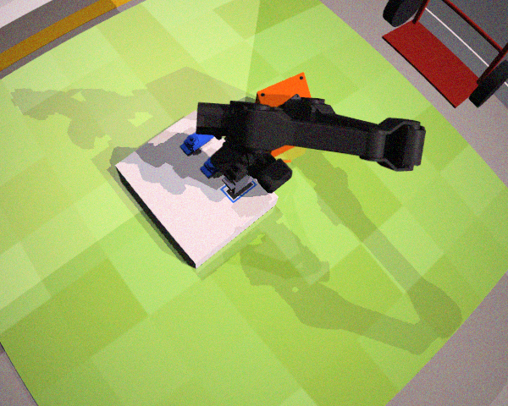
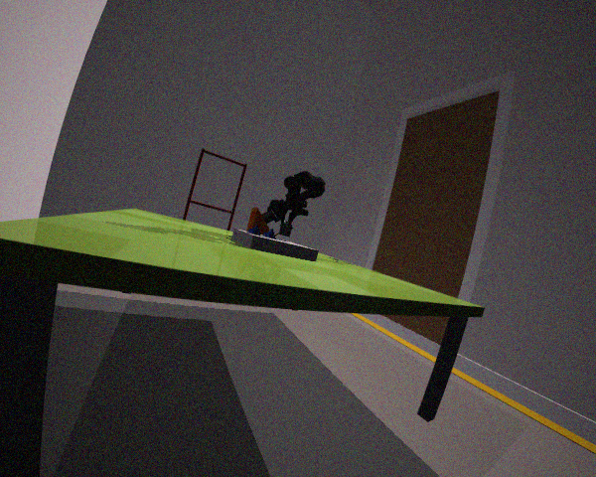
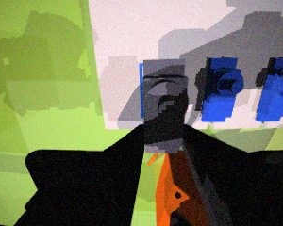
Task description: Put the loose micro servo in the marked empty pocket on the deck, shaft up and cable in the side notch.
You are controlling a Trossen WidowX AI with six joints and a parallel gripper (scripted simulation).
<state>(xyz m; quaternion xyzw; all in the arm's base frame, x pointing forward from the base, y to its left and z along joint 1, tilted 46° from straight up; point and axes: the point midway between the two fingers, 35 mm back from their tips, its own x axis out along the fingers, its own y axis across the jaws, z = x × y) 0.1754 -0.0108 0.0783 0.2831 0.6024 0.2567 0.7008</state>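
My gripper tip is now 12 cm short of the white deck, 7 cm to the left of it and 9 cm above it.
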